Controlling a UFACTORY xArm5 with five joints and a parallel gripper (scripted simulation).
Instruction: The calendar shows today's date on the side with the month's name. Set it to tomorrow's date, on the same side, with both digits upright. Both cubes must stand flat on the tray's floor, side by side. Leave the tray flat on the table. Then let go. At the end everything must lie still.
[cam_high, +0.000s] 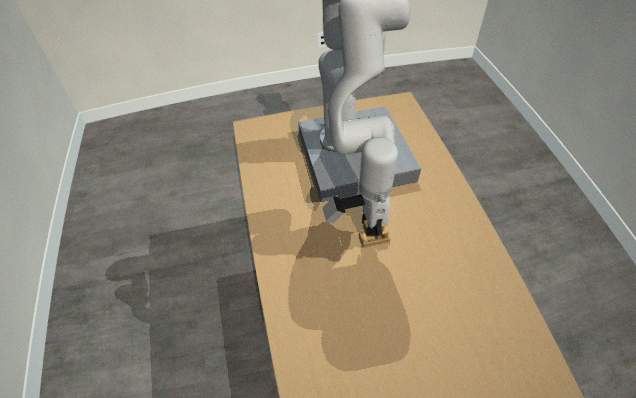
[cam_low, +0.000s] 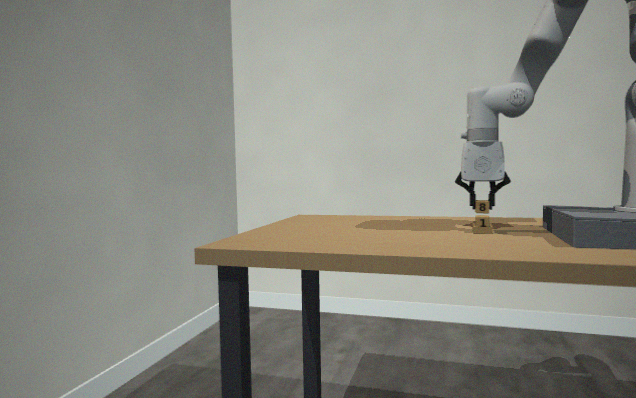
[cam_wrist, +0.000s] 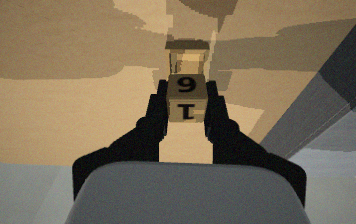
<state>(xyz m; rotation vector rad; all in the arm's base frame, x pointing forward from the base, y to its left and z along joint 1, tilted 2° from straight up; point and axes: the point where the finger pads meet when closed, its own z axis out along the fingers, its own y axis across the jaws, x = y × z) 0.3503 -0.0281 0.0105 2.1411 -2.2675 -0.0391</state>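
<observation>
Right now the wooden tray is 2 cm to the left of my hand and 7 cm below it. Round my hand: wooden cube (1 cm below).
</observation>
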